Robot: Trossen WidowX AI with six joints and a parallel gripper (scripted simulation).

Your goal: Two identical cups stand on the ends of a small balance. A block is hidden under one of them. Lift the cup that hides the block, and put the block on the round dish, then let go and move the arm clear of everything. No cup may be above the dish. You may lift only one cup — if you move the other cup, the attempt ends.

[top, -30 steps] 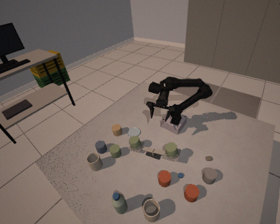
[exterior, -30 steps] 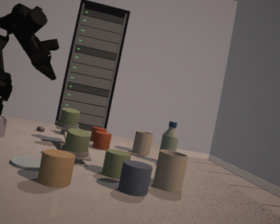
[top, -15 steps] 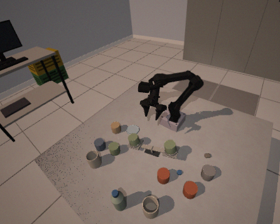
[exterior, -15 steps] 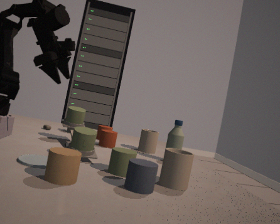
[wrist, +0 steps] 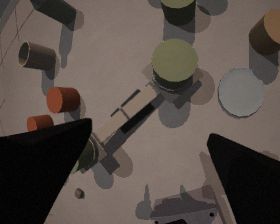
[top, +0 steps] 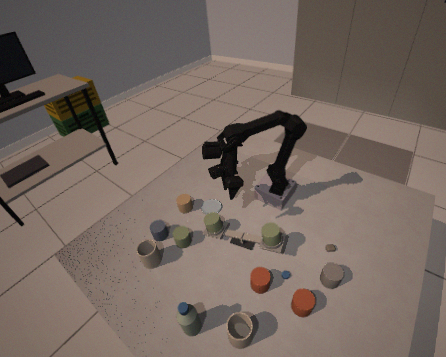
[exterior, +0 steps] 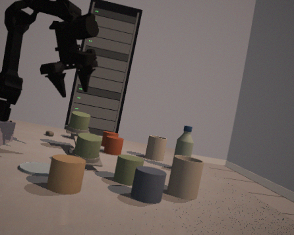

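Right now my gripper tip is 6 cm short of the pale green block, 5 cm to the left of it and 16 cm above it. The rest, counted from my gripper tip: small balance: 6 cm ahead, 8 cm to the left, 16 cm below; then pale round dish: 6 cm behind, 14 cm to the right, 20 cm below; then tan cup: 2 cm behind, 24 cm to the right, 17 cm below.
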